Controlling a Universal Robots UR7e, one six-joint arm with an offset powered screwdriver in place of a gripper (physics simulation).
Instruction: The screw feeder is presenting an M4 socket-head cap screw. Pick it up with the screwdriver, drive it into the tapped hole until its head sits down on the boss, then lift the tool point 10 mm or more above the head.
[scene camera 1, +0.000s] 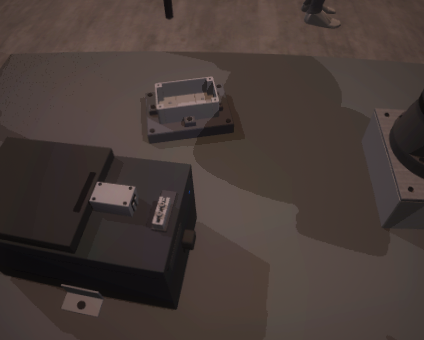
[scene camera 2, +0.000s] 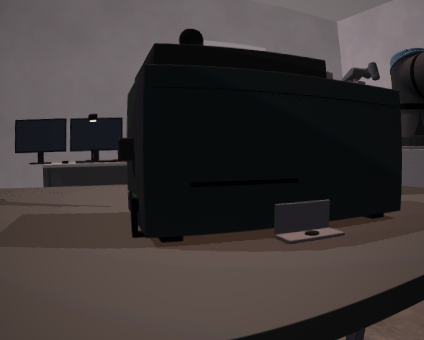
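Note:
The screw feeder (scene camera 1: 137, 250) (scene camera 2: 270, 140) is a large dark box at the left of the table in scene camera 1 and fills the middle of scene camera 2. A small light outlet block (scene camera 1: 161, 211) sits on its top; a screw there is too small to make out. A light open-topped housing (scene camera 1: 188, 111) stands on a dark fixture plate (scene camera 1: 170, 135) behind the feeder in scene camera 1. A small boss (scene camera 1: 189, 120) shows at the housing's near side; whether a screw is in it cannot be told. The screwdriver does not show in either view.
The robot's base (scene camera 1: 410, 135) (scene camera 2: 410, 110) stands on a pedestal (scene camera 1: 376, 165) at the right. A small white block (scene camera 1: 114, 196) sits on the feeder. A light metal bracket (scene camera 1: 81, 303) (scene camera 2: 302, 220) stands by the feeder. Two monitors (scene camera 2: 40, 135) (scene camera 2: 96, 135) stand in the background.

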